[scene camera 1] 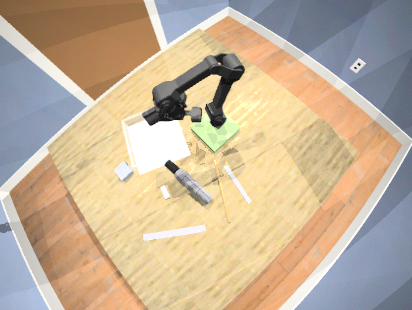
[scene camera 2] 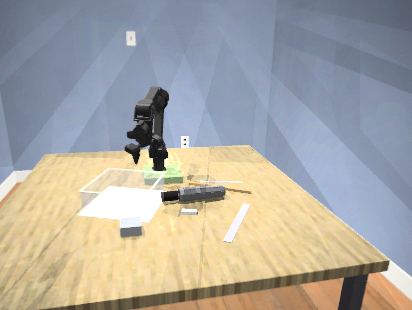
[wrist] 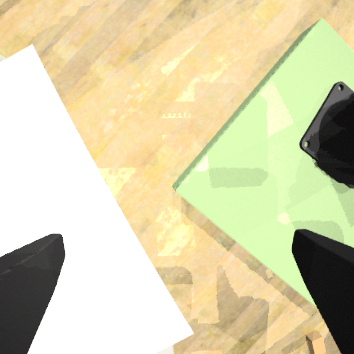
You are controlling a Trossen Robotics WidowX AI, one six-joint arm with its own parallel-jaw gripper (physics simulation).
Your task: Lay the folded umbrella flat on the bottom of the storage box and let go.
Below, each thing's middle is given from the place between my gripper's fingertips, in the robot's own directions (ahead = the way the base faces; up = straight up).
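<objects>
For the storage box (scene camera 2: 124, 193), my gripper is now 150 mm short of it, 100 mm to the left of it, and it's 80 mm above the box.
</objects>
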